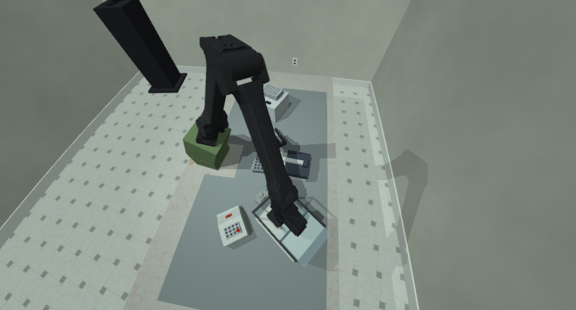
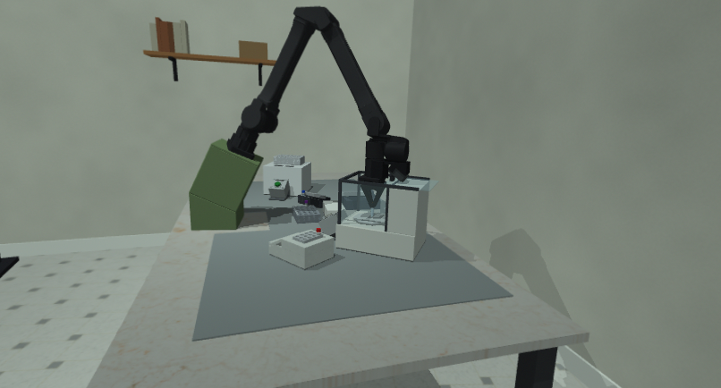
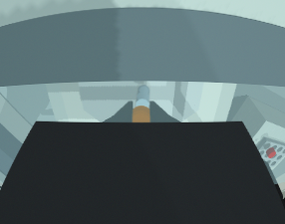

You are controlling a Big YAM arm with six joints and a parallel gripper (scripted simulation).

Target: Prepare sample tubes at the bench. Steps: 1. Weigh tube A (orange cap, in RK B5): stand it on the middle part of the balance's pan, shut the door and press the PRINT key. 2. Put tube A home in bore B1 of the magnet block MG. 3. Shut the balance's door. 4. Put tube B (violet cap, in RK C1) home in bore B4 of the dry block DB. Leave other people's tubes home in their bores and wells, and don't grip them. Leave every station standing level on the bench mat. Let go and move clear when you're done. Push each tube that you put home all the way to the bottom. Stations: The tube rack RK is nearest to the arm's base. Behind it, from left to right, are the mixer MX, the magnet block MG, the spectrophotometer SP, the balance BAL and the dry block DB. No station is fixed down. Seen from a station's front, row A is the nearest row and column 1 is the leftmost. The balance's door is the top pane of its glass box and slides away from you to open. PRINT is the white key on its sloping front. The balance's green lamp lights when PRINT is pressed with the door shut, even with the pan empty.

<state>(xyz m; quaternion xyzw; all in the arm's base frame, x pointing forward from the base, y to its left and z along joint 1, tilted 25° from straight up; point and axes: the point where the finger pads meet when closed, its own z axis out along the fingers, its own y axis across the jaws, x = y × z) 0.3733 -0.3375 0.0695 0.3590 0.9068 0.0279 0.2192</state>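
Right now my hand is 50 mm above the balance pan. Also, from my hand: balance door 60 mm ahead, 60 mm to the right, 80 mm above; then red-capped tube 190 mm behind, 60 mm to the right, 60 mm below; then dry block DB 240 mm behind, 30 mm to the right, 90 mm below.
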